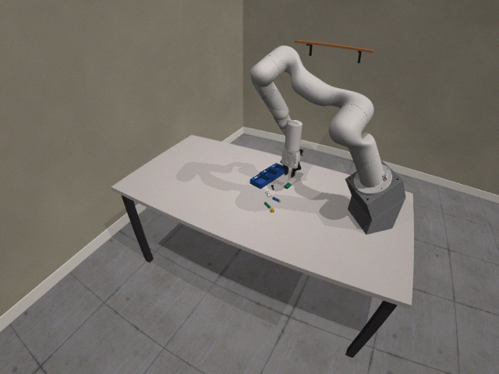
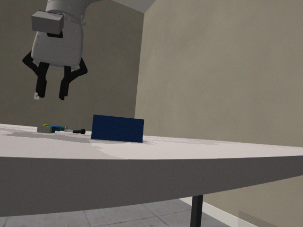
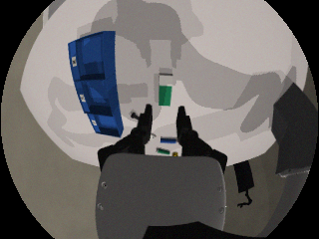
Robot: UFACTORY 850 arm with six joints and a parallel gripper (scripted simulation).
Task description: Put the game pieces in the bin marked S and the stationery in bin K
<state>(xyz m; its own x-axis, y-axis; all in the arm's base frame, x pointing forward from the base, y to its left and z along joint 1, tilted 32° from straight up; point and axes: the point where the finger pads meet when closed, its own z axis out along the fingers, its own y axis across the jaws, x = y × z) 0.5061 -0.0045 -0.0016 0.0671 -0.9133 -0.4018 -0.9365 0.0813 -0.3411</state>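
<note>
Now: hand 90 mm above the green block and 10 mm to the left of it. The rest, counted from my hand: white domino 150 mm to the left, 90 mm below, 30 mm ahead; black bolt 90 mm below, 80 mm to the left, 60 mm ahead; blue bin 140 mm ahead, 70 mm below, 10 mm to the left.
</note>
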